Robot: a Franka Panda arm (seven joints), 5 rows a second.
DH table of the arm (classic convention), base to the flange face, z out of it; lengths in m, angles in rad. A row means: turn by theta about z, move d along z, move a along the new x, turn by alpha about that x. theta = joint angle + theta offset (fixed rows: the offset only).
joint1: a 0; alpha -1.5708; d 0.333; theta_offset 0
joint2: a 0; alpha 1.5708; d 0; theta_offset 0
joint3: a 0.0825; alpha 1.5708; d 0.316; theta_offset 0
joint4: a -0.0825; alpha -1.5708; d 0; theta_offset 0
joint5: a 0; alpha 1.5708; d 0.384; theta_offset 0
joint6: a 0.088; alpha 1.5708; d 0; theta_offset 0
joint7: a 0; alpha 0; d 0.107; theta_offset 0
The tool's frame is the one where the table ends.
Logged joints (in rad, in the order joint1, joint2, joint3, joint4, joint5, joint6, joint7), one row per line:
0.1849, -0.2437, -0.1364, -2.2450, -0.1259, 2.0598, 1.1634
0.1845, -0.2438, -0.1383, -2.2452, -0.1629, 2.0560, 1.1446
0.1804, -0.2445, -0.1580, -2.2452, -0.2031, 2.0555, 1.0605
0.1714, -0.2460, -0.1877, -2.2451, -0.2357, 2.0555, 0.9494
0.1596, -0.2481, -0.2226, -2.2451, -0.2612, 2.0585, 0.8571
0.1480, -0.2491, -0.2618, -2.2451, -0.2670, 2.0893, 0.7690
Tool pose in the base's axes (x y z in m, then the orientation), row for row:
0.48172, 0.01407, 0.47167, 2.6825, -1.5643, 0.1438
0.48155, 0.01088, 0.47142, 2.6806, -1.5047, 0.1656
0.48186, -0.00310, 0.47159, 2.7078, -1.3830, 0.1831
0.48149, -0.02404, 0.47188, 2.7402, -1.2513, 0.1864
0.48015, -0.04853, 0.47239, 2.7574, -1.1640, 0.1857
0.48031, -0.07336, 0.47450, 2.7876, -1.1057, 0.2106
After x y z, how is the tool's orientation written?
As a rotation vector, in radians.
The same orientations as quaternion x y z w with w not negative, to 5 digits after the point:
0.86281, -0.50315, 0.04625, 0.01649
0.87032, -0.48853, 0.05377, 0.03154
0.88794, -0.45351, 0.06004, 0.04776
0.90618, -0.41380, 0.06164, 0.06169
0.91717, -0.38717, 0.06177, 0.07135
0.92514, -0.36696, 0.06989, 0.06761

